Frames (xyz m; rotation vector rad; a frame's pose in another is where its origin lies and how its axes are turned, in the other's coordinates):
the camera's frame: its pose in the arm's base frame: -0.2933 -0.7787 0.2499 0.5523 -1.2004 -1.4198
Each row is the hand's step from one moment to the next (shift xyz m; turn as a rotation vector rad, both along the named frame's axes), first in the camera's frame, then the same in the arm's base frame.
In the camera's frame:
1: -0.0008 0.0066 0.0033 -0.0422 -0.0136 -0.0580
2: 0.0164 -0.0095 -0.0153 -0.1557 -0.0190 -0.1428
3: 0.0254 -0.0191 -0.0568 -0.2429 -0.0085 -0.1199
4: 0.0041 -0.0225 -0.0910 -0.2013 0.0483 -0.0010
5: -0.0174 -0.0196 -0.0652 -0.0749 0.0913 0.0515
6: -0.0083 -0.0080 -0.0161 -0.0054 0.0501 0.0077
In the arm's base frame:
1: 0.0003 0.0030 0.0068 0.0545 0.0164 -0.0458
2: 0.0049 -0.0220 -0.0092 0.1535 0.0905 -0.1151
3: 0.0341 -0.0464 -0.0303 0.1602 0.1807 -0.1230
4: 0.0673 -0.0393 -0.0522 0.0726 0.1931 -0.0169
5: 0.0518 -0.0100 -0.0464 0.0149 0.1018 0.0775
6: 0.0124 0.0007 -0.0154 0.0169 0.0157 0.0454

